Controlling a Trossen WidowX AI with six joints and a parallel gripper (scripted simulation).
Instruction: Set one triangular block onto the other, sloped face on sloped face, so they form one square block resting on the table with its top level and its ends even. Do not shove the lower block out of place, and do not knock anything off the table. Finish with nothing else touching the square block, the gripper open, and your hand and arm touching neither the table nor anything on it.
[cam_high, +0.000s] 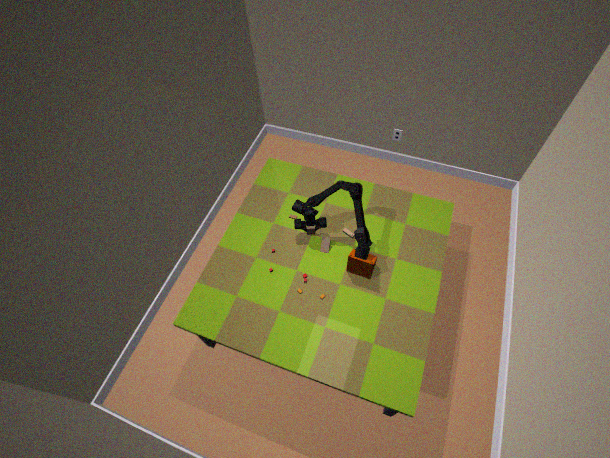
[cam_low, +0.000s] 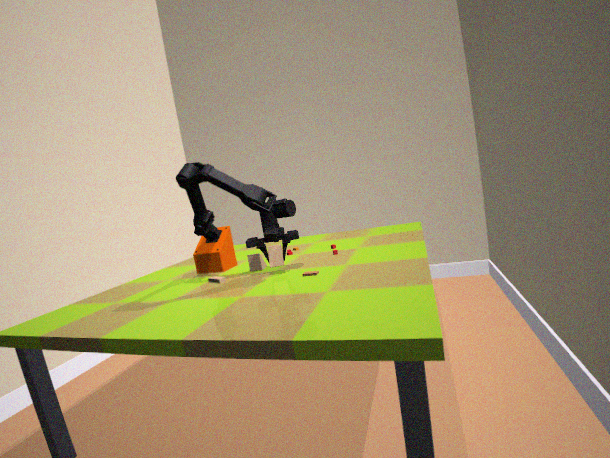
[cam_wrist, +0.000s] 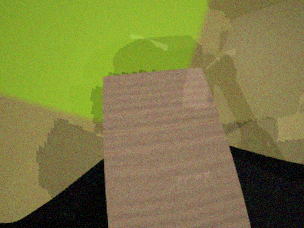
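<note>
My gripper tip is now 1 cm below the triangular block. From my gripper tip the other things lie so: small flat tan piece: 21 cm behind, 9 cm to the right, 3 cm below; then small brown bar: 15 cm ahead, 8 cm to the right, 3 cm below.
</note>
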